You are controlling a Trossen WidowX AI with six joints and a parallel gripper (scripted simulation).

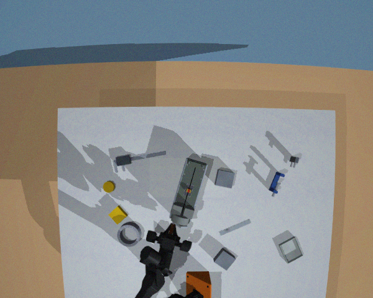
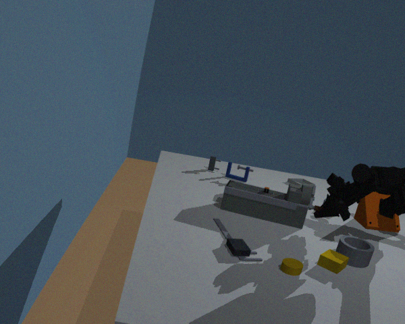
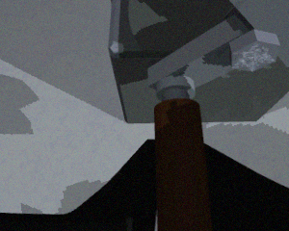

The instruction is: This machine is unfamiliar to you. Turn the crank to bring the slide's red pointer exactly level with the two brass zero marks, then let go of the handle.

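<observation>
Right now my gripper tip is 160 mm short of the red pointer, 50 mm to the left of it and 40 mm below it. The rest, counted from my gripper tip: flat grey bar (280 mm to the right, 40 mm below); brown crank handle (20 mm behind, 30 mm above); yellow block (250 mm to the left, 30 mm below).
</observation>
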